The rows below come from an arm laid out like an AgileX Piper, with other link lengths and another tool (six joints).
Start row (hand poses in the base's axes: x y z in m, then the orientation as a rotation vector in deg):
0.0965 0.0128 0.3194 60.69 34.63 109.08
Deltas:
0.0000 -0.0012 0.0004 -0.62 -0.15 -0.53
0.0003 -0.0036 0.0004 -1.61 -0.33 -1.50
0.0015 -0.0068 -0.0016 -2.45 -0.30 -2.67
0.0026 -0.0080 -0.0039 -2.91 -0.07 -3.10
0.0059 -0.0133 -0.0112 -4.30 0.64 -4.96
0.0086 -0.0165 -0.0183 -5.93 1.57 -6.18
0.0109 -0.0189 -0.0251 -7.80 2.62 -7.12
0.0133 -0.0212 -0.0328 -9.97 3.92 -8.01
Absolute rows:
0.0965 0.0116 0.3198 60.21 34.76 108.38
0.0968 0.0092 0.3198 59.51 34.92 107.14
0.0980 0.0060 0.3178 59.14 34.94 105.71
0.0991 0.0048 0.3155 59.13 35.20 105.02
0.1024 -0.0005 0.3082 59.15 35.62 102.44
0.1051 -0.0037 0.3011 59.15 36.76 100.20
0.1074 -0.0061 0.2943 59.07 38.32 98.01
0.1098 -0.0084 0.2866 59.01 40.28 95.59

